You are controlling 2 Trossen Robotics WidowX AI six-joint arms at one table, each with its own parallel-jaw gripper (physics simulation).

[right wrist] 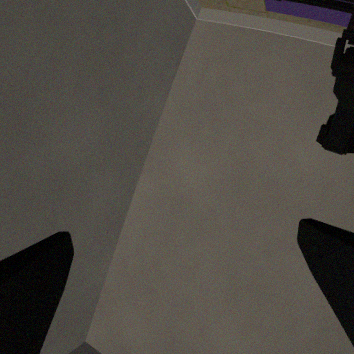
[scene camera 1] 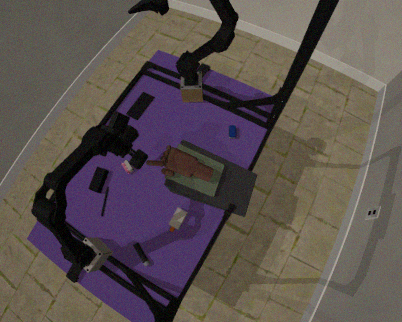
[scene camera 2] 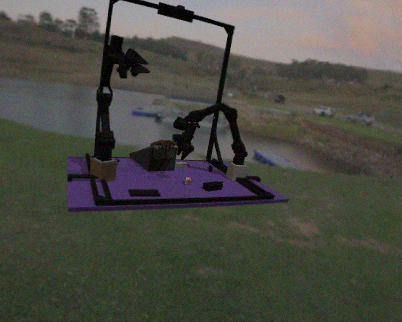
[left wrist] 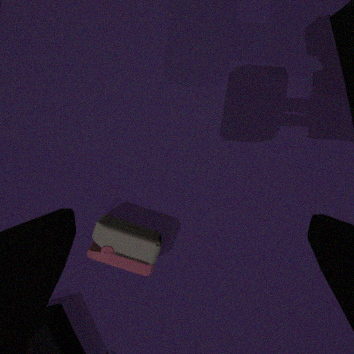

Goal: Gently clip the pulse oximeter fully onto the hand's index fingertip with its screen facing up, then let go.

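Pixels of known places: left gripper, fingertip midpoint: [scene camera 1: 134, 152] [scene camera 2: 179, 157] [left wrist: 194, 223]; right gripper, fingertip midpoint: [right wrist: 186, 236] [scene camera 1: 120, 0] [scene camera 2: 148, 68]; left arm's base, origin of the base link: [scene camera 1: 86, 255] [scene camera 2: 238, 163]; right arm's base, origin of the base link: [scene camera 1: 191, 79] [scene camera 2: 104, 159].
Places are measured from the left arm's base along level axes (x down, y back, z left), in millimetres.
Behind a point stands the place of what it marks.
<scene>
The pulse oximeter [scene camera 1: 127, 166] {y -380, x 74, z 133 mm} [scene camera 2: 187, 180] {y -390, x 79, z 160 mm} [left wrist: 127, 245] {y -385, x 74, z 135 mm}, white with a pink part, lies on the purple mat. In the left wrist view it is low and left of the middle, nearer the left finger. The brown hand [scene camera 1: 190, 164] {y -523, x -72, z -128 mm} [scene camera 2: 164, 144] {y -512, x -80, z -24 mm} rests on a padded wedge stand [scene camera 1: 240, 190] {y -580, x 60, z -327 mm}, its index finger [scene camera 1: 155, 162] pointing left in scene camera 1. My left gripper [left wrist: 194, 223] {y -438, x -36, z 94 mm} [scene camera 2: 185, 150] is open and empty, above the mat near the oximeter and fingertip. My right gripper [right wrist: 186, 236] {y -694, x -503, z 202 mm} [scene camera 2: 145, 67] {y -694, x -503, z 202 mm} is open and empty, raised high away from the mat.
On the mat lie a black box [scene camera 1: 99, 180] {y -252, x 70, z 197 mm}, a thin dark pen [scene camera 1: 105, 201] {y -195, x 99, z 123 mm}, a white box [scene camera 1: 178, 218] {y -340, x 77, z -188 mm} with an orange end, a dark cylinder [scene camera 1: 141, 253] {y -132, x 81, z -154 mm}, a blue object [scene camera 1: 232, 131] {y -786, x 73, z -150 mm} and a flat black pad [scene camera 1: 140, 105] {y -656, x 97, z 309 mm}. Dark frame bars run along the mat's edges.
</scene>
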